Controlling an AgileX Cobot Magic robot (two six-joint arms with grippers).
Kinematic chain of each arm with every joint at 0, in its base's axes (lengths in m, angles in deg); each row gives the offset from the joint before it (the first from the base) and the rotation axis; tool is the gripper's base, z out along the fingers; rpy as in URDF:
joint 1: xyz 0 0 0.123 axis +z
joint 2: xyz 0 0 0 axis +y
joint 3: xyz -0.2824 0 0.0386 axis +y
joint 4: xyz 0.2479 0 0.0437 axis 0.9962 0 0.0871
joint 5: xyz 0 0 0 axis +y
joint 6: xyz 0.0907 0 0.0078 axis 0.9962 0 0.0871
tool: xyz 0 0 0 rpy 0 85 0
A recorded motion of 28 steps. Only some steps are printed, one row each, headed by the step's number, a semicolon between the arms.
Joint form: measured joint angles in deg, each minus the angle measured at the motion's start. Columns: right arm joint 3, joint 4, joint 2, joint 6, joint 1, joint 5; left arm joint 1, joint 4, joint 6, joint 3, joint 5, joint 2.
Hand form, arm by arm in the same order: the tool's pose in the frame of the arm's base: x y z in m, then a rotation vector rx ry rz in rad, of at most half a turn. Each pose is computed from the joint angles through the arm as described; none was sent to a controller.
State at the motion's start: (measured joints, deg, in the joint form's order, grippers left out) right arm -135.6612 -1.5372 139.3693 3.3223 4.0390 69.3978; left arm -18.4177 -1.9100 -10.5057 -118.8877 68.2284 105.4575
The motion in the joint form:
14: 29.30 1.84 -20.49 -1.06 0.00 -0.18; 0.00 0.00 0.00 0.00 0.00 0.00
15: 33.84 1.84 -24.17 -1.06 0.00 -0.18; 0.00 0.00 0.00 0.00 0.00 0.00
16: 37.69 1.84 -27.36 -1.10 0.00 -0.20; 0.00 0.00 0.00 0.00 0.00 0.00
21: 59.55 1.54 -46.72 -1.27 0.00 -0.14; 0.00 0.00 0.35 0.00 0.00 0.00
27: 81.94 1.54 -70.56 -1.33 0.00 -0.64; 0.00 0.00 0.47 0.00 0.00 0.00
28: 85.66 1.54 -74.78 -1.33 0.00 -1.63; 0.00 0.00 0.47 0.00 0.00 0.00
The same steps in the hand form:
14: 0.4413 0.0316 0.2519 -0.0432 2.9103 0.0261; 0.3806 -0.1297 0.4154 0.1683 2.4518 -0.2668
15: 0.4248 0.0304 0.2583 -0.0434 2.9253 0.0250; 0.3806 -0.1297 0.4154 0.1683 2.4518 -0.2668
16: 0.4101 0.0294 0.2635 -0.0445 2.9364 0.0240; 0.3806 -0.1297 0.4154 0.1683 2.4518 -0.2668
21: 0.3153 0.0223 0.2848 -0.0517 2.9807 0.0128; 0.3806 -0.1297 0.4154 0.1757 2.4509 -0.2641
27: 0.2016 0.0142 0.2886 -0.0526 2.9467 0.0152; 0.3806 -0.1297 0.4154 0.1783 2.4506 -0.2632
28: 0.1839 0.0130 0.2856 -0.0522 2.9207 0.0171; 0.3806 -0.1297 0.4154 0.1783 2.4506 -0.2632

